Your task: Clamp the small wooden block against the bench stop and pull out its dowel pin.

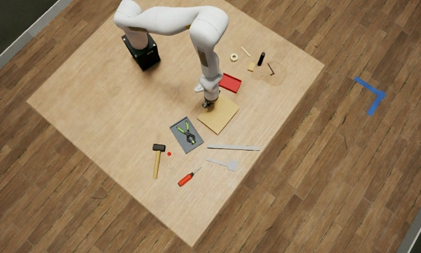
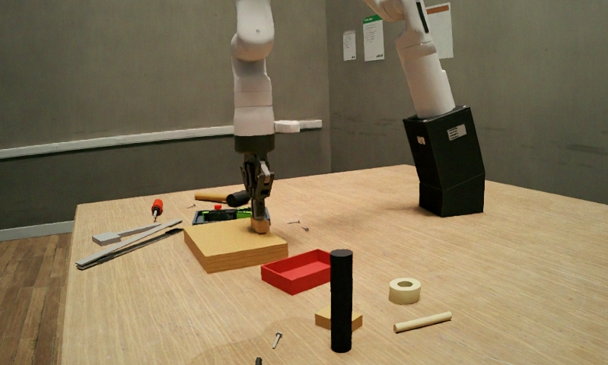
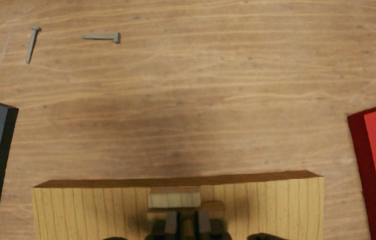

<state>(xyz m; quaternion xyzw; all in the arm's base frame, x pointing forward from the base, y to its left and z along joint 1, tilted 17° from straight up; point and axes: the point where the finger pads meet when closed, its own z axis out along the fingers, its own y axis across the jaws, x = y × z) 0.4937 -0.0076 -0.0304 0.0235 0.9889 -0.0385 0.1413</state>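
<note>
The dowel pin lies 2 cm below my hand. The rest, counted from my hand: wooden block: 3 cm below; then tan bench board: 5 cm below, 5 cm ahead, 1 cm to the right; then red tray: 18 cm to the left, 7 cm below.
</note>
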